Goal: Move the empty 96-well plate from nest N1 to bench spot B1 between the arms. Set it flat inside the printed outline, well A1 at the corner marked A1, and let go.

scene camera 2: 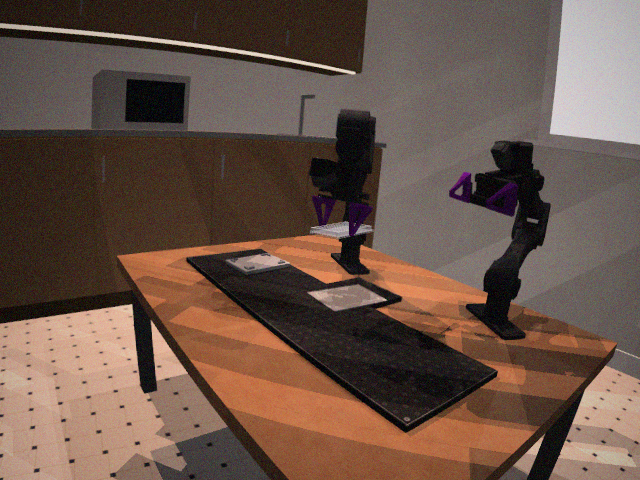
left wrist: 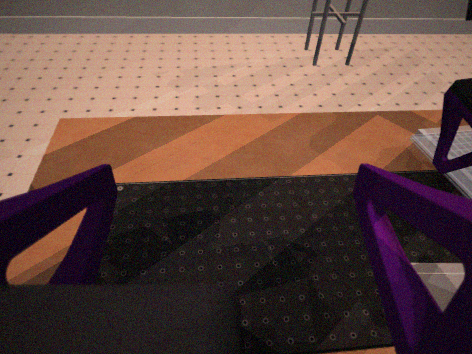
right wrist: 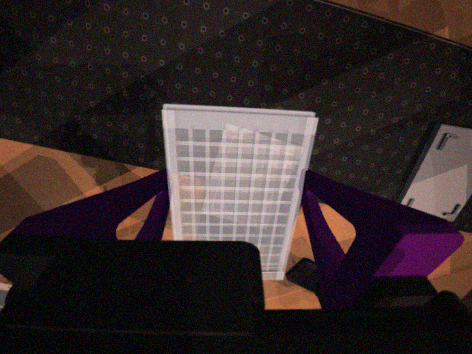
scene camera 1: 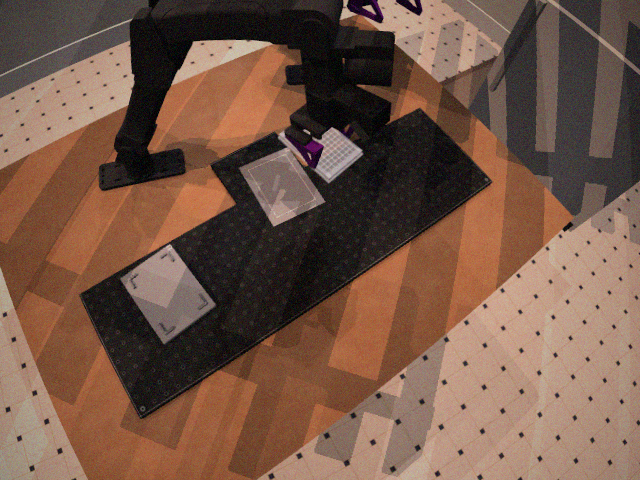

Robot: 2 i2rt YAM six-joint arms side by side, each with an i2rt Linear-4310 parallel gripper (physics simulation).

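Frame: origin at the left arm's base, x ahead, y left, z up, level; millimetres.
Seen in the pictures: left gripper, between the fingertips: [scene camera 2: 467, 199] [left wrist: 235, 177] [scene camera 1: 402, 16]; right gripper, between the fingertips: [scene camera 2: 336, 232] [right wrist: 235, 176] [scene camera 1: 328, 152]; left arm's base, origin of its link: [scene camera 2: 493, 321]; right arm's base, origin of its link: [scene camera 2: 349, 264] [scene camera 1: 142, 170].
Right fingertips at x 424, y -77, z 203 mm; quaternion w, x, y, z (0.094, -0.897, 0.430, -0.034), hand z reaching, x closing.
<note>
Offsets run from my right fingertips to a thing's middle. "spot": to the spot under its first point. Level surfaces: height alone.
The clear 96-well plate @[dz +4, dx -17, dy -13 mm] [scene camera 1: 340, 153] [scene camera 2: 336, 230] [left wrist: 429, 142] [right wrist: 235, 155] is held in the air, roughly level, well above the mat. My right gripper [scene camera 1: 331, 147] [scene camera 2: 338, 228] [right wrist: 235, 176] is shut on its two long sides. The pale bench spot B1 @[spot: dz -188, dx -79, dy -106 mm] [scene camera 1: 266, 180] [scene camera 2: 346, 298] [left wrist: 436, 285], with a thin printed outline, lies below; in scene camera 1 it is lower left of the plate. The A1 mark cannot be read. Nest N1 @[dz -181, dx +159, dy -323 mm] [scene camera 1: 168, 291] [scene camera 2: 256, 262] [right wrist: 437, 175], a grey plate with corner brackets, is empty. My left gripper [scene camera 1: 400, 16] [scene camera 2: 474, 198] [left wrist: 235, 177] is open and empty, raised.
The black dotted mat @[dz -190 mm] [scene camera 1: 361, 222] [scene camera 2: 361, 351] [left wrist: 225, 240] [right wrist: 240, 60] lies on the wooden table @[dz -203 mm] [scene camera 1: 305, 361] [scene camera 2: 248, 397] [left wrist: 200, 150]. In scene camera 2 a counter [scene camera 2: 170, 186] stands behind the table. A stool [left wrist: 325, 35] stands on the floor in the left wrist view.
</note>
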